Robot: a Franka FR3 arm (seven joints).
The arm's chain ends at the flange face. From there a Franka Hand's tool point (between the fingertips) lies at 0.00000 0.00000 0.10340 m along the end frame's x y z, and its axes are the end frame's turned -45 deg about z.
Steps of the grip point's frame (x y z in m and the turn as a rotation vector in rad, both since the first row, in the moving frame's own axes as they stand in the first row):
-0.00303, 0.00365, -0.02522, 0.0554, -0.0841, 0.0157
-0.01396, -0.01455, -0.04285, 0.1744, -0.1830, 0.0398
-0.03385, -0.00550, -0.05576, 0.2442, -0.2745, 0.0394
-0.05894, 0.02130, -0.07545, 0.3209, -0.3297, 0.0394
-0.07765, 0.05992, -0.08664, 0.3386, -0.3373, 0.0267
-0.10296, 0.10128, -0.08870, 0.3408, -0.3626, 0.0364
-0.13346, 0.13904, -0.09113, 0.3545, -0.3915, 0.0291
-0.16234, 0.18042, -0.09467, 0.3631, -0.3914, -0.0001
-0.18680, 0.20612, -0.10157, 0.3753, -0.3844, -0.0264
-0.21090, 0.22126, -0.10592, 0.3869, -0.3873, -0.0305
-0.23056, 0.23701, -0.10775, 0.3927, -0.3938, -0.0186
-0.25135, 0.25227, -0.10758, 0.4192, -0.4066, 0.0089
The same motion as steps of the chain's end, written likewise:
0.01064, 0.00271, -0.02470, -0.0203, -0.0986, 0.0157
0.00570, -0.00052, -0.03956, -0.0061, -0.2527, 0.0398
0.00929, 0.01862, -0.04886, -0.0214, -0.3668, 0.0394
0.01929, 0.05704, -0.06470, -0.0062, -0.4600, 0.0394
0.03501, 0.09802, -0.07505, 0.0009, -0.4779, 0.0267
0.04816, 0.14381, -0.07616, -0.0154, -0.4974, 0.0364
0.05602, 0.19088, -0.07704, -0.0262, -0.5275, 0.0291
0.06537, 0.24039, -0.08028, -0.0200, -0.5335, -0.0001
0.06656, 0.27649, -0.08700, -0.0064, -0.5372, -0.0264
0.06114, 0.30471, -0.09081, -0.0003, -0.5474, -0.0305
0.05914, 0.33002, -0.09217, -0.0008, -0.5561, -0.0186
0.05765, 0.35724, -0.09044, 0.0089, -0.5839, 0.0089

